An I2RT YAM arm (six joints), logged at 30 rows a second.
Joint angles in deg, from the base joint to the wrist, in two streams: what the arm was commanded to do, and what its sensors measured. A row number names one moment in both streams.
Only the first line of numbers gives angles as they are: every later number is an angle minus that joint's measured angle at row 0.
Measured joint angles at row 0:
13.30 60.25 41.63 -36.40 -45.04 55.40
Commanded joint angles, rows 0 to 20:
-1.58 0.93 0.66 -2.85 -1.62 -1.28
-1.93 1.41 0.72 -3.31 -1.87 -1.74
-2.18 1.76 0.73 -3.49 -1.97 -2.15
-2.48 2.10 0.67 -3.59 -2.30 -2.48
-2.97 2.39 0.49 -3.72 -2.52 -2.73
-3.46 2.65 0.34 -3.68 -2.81 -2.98
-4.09 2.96 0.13 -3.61 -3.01 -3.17
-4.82 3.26 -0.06 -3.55 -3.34 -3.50
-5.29 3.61 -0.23 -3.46 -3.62 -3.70
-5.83 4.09 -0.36 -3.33 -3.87 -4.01
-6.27 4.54 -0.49 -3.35 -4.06 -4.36
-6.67 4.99 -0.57 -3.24 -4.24 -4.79
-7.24 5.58 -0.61 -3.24 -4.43 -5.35
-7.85 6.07 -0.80 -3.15 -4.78 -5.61
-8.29 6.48 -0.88 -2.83 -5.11 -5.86
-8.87 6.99 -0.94 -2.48 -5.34 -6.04
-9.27 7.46 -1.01 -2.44 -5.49 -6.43
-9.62 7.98 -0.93 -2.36 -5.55 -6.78
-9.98 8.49 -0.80 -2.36 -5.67 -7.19
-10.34 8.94 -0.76 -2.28 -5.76 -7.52
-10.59 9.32 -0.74 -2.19 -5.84 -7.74
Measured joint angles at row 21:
-9.64 8.65 -0.20 -0.79 -4.87 -5.62
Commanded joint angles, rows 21 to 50:
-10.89 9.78 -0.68 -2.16 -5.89 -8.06
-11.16 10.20 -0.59 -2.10 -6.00 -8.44
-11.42 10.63 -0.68 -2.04 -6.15 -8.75
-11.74 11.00 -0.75 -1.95 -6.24 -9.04
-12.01 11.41 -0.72 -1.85 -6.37 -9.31
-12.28 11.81 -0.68 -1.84 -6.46 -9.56
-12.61 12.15 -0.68 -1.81 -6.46 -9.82
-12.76 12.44 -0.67 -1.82 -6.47 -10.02
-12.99 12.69 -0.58 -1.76 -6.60 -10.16
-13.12 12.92 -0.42 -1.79 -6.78 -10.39
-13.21 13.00 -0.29 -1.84 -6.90 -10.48
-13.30 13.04 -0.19 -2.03 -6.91 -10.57
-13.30 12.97 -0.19 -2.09 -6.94 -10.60
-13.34 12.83 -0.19 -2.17 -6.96 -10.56
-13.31 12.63 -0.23 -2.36 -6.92 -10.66
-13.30 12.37 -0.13 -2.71 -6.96 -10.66
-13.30 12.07 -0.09 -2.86 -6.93 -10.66
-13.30 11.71 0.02 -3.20 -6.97 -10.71
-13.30 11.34 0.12 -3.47 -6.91 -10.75
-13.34 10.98 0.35 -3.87 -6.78 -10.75
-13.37 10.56 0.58 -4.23 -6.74 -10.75
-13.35 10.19 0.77 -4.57 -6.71 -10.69
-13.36 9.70 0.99 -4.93 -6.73 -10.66
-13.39 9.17 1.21 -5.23 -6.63 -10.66
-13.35 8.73 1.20 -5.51 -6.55 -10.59
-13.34 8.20 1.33 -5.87 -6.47 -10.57
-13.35 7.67 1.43 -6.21 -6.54 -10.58
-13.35 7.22 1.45 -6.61 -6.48 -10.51
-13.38 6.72 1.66 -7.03 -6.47 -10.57
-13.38 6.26 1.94 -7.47 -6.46 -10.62
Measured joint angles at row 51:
-13.05 8.00 -0.09 -4.59 -6.23 -9.64
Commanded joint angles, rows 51 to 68:
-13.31 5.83 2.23 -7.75 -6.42 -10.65
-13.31 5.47 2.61 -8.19 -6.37 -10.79
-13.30 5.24 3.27 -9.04 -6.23 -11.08
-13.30 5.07 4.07 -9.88 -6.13 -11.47
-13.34 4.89 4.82 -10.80 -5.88 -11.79
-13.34 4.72 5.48 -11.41 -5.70 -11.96
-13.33 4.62 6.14 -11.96 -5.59 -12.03
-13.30 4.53 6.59 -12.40 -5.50 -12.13
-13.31 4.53 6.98 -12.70 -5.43 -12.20
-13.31 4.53 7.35 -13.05 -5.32 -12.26
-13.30 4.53 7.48 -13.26 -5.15 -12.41
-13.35 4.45 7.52 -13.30 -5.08 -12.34
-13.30 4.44 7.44 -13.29 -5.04 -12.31
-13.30 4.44 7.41 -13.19 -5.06 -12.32
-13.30 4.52 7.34 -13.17 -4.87 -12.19
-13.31 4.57 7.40 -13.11 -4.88 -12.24
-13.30 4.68 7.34 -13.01 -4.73 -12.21
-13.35 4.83 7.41 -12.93 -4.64 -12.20
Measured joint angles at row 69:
-13.05 5.31 6.25 -11.70 -5.70 -11.15
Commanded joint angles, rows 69 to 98:
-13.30 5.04 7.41 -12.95 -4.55 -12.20
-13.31 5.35 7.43 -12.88 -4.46 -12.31
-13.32 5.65 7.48 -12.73 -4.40 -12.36
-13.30 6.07 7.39 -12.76 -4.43 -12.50
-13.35 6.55 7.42 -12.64 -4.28 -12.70
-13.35 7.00 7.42 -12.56 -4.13 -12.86
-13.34 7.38 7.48 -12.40 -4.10 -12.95
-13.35 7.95 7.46 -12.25 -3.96 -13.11
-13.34 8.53 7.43 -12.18 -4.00 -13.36
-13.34 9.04 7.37 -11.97 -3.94 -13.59
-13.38 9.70 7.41 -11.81 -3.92 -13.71
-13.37 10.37 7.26 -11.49 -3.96 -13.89
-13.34 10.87 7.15 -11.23 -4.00 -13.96
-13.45 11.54 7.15 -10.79 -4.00 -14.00
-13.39 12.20 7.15 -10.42 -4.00 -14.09
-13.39 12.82 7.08 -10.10 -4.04 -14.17
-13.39 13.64 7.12 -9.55 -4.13 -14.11
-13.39 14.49 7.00 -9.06 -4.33 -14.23
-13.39 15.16 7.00 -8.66 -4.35 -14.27
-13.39 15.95 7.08 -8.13 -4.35 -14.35
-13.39 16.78 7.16 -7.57 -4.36 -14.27
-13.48 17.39 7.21 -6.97 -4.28 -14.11
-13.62 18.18 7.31 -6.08 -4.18 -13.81
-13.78 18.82 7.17 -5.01 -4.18 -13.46
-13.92 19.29 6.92 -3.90 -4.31 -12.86
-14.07 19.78 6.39 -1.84 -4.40 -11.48
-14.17 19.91 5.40 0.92 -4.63 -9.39
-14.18 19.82 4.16 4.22 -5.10 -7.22
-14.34 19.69 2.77 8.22 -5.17 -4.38
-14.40 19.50 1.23 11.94 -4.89 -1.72
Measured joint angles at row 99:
-13.94 19.74 3.93 1.64 -5.18 -8.62
